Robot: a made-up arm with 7 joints. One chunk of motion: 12 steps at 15 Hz.
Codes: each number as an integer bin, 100 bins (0 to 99) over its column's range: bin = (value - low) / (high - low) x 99, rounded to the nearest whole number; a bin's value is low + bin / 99 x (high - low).
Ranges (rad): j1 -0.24..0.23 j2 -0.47..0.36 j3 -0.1..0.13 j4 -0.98..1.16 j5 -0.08..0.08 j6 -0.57..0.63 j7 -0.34..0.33
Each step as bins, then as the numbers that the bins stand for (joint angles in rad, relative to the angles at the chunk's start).
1 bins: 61 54 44 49 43 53 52
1 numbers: 0.0496 -0.0173 0.0022 0.0792 -0.0105 0.0724 0.0119
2 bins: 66 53 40 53 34 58 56
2 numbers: 0.0733 -0.0257 -0.0071 0.1657 -0.0251 0.1330 0.0390
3 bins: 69 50 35 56 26 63 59
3 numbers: 0.0876 -0.0508 -0.0187 0.2305 -0.0380 0.1936 0.0593
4 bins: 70 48 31 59 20 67 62
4 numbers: 0.0923 -0.0676 -0.0280 0.2954 -0.0477 0.2421 0.0796
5 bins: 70 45 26 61 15 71 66
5 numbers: 0.0923 -0.0927 -0.0396 0.3386 -0.0558 0.2906 0.1067
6 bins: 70 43 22 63 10 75 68
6 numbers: 0.0923 -0.1095 -0.0489 0.3818 -0.0638 0.3391 0.1202
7 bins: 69 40 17 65 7 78 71
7 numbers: 0.0876 -0.1346 -0.0605 0.4251 -0.0687 0.3755 0.1405
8 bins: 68 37 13 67 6 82 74
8 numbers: 0.0828 -0.1598 -0.0698 0.4683 -0.0703 0.4239 0.1608
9 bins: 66 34 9 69 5 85 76
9 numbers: 0.0733 -0.1849 -0.0791 0.5115 -0.0719 0.4603 0.1743
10 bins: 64 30 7 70 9 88 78
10 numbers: 0.0638 -0.2185 -0.0837 0.5331 -0.0655 0.4967 0.1879
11 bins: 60 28 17 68 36 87 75
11 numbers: 0.0448 -0.2353 -0.0605 0.4899 -0.0218 0.4845 0.1676
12 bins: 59 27 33 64 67 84 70
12 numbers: 0.0401 -0.2436 -0.0233 0.4034 0.0283 0.4482 0.1337
